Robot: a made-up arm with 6 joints.
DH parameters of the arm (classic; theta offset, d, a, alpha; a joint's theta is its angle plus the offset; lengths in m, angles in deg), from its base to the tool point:
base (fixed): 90 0.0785 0 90
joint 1: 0 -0.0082 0.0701 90
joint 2: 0 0.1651 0.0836 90
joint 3: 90 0.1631 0.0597 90
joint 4: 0 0.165 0.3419 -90
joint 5: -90 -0.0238 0.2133 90
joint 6: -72.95 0 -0.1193 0
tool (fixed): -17.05 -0.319 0 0
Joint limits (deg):
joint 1: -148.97..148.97
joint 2: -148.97..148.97
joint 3: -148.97..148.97
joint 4: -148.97..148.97
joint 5: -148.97..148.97
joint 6: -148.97..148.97
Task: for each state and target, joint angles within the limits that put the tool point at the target. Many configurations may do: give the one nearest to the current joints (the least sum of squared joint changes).
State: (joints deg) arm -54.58 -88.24 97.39 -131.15 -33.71 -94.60
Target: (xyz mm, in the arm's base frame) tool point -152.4 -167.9 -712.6
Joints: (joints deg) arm -24.33 -87.44 93.53 -124.99 -48.89 -88.00
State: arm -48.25 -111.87 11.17 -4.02 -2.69 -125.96
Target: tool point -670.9 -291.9 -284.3
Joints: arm -31.28 -101.61 3.29 -22.81 -56.39 -133.22
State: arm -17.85 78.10 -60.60 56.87 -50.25 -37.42
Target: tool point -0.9 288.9 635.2
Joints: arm 23.93 68.19 -88.56 66.87 -68.91 -43.53
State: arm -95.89 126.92 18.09 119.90 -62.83 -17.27
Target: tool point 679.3 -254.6 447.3
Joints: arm -109.82 148.97 38.33 118.63 -54.07 -25.25
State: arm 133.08 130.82 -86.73 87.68 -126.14 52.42
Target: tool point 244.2 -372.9 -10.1
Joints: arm 148.07 124.81 -94.57 89.01 -108.50 52.64
